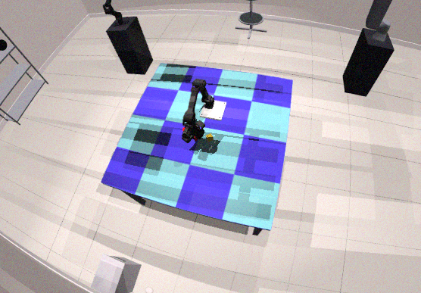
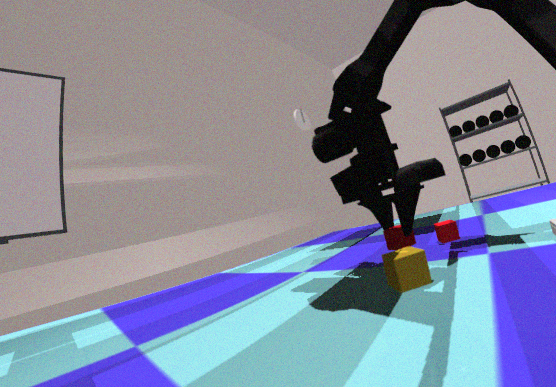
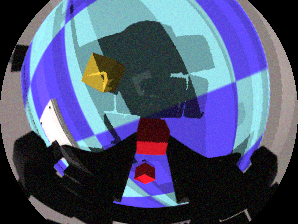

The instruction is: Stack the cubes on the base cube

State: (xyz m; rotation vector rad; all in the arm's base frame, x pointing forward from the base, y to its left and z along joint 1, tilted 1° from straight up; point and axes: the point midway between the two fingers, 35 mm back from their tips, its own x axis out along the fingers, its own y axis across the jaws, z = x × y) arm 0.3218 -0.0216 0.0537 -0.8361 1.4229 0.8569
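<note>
My gripper tip is now 3 cm past the yellow cube, 10 cm to the right of it and 2 cm above it. Also, from my gripper tip: red cube right at my gripper tip.
</note>
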